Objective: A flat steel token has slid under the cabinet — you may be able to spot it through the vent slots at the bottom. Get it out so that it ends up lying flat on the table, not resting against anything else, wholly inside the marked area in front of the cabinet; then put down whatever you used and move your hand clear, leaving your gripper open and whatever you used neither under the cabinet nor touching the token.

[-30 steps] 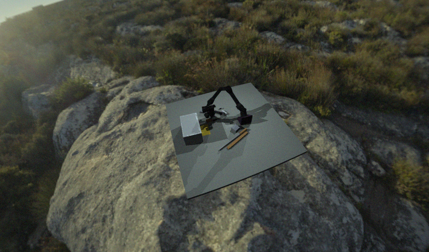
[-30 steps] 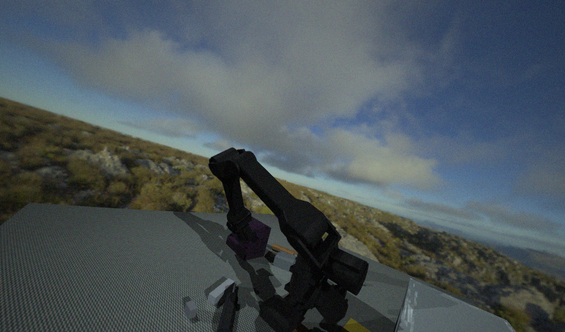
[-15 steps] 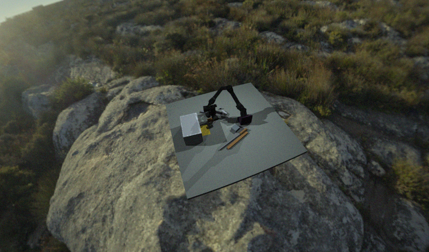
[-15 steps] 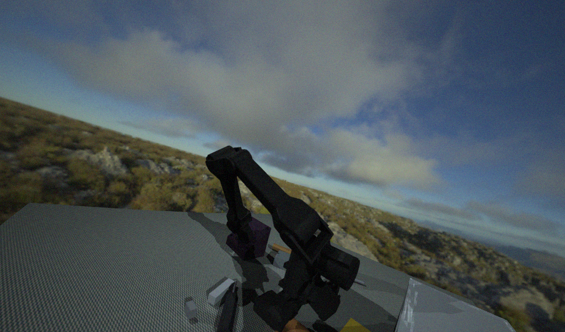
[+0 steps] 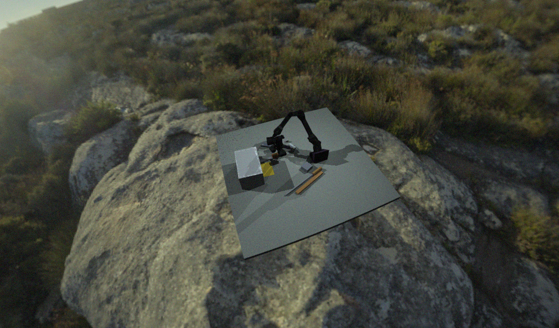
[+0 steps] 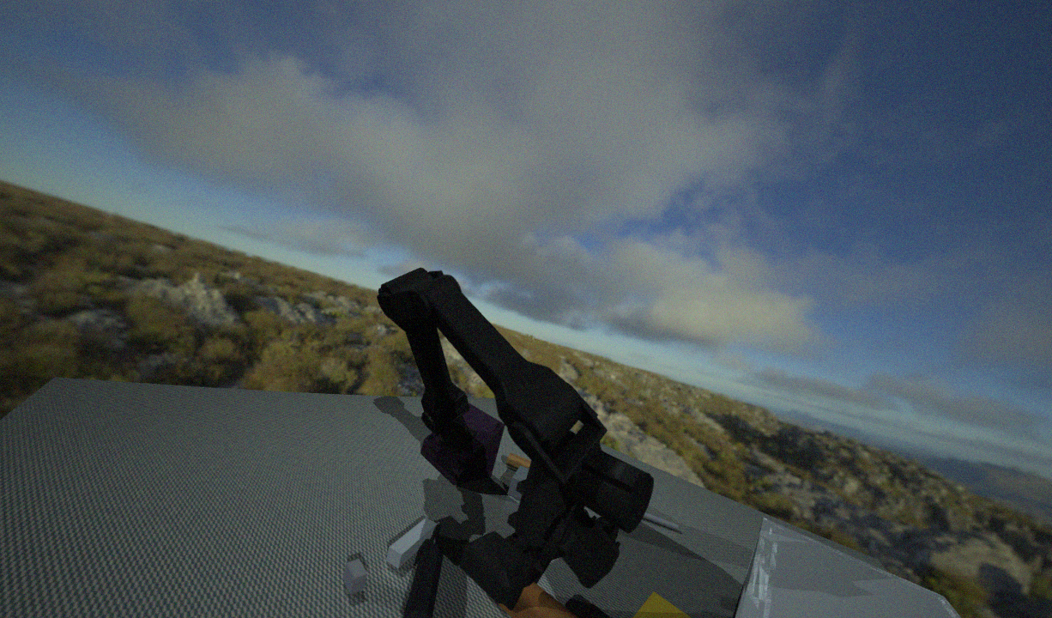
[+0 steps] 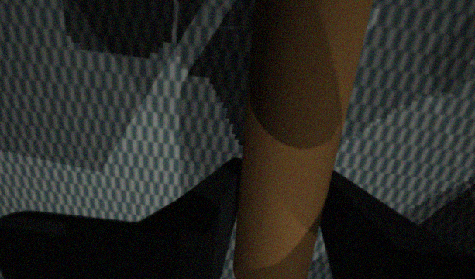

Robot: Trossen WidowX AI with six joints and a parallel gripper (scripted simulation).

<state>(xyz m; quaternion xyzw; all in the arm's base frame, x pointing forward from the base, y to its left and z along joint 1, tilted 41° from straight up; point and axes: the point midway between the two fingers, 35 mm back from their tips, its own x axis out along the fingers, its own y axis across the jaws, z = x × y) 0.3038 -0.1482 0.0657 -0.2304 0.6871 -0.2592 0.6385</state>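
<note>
My gripper tip is now 150 mm past the grey bar and 50 mm to the left of it. From my gripper tip the other things lie so: grey block (150 mm behind, 240 mm to the left, 10 mm above); small grey cube (130 mm behind, 140 mm to the right); wooden stick (100 mm behind, 380 mm to the left).
</note>
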